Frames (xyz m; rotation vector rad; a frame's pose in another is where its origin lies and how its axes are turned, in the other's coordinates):
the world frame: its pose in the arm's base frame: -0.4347 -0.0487 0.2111 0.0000 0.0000 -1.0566
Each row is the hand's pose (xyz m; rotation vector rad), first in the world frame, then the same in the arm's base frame.
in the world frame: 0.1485 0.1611 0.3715 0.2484 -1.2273 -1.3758
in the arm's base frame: -0.2214 -0.0988 0.5826 -0.4823 -1.4146 -2.2527
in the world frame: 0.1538 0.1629 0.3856 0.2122 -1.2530 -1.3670
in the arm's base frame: -0.2172 -0.1025 0.5967 -0.5345 -1.4178 -2.2386
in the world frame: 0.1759 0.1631 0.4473 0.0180 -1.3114 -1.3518
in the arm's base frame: -0.2062 -0.1216 0.6584 -0.7682 -1.3587 -2.2116
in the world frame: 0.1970 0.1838 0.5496 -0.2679 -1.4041 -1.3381
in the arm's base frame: -0.1778 -0.1298 0.7607 -1.1152 -1.2797 -2.1601
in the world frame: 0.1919 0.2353 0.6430 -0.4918 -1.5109 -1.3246
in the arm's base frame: -0.1354 -0.1001 0.8541 -1.4052 -1.2520 -2.0895
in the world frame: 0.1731 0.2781 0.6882 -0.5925 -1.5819 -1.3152
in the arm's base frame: -0.1074 -0.0626 0.8993 -1.5478 -1.2622 -2.0406
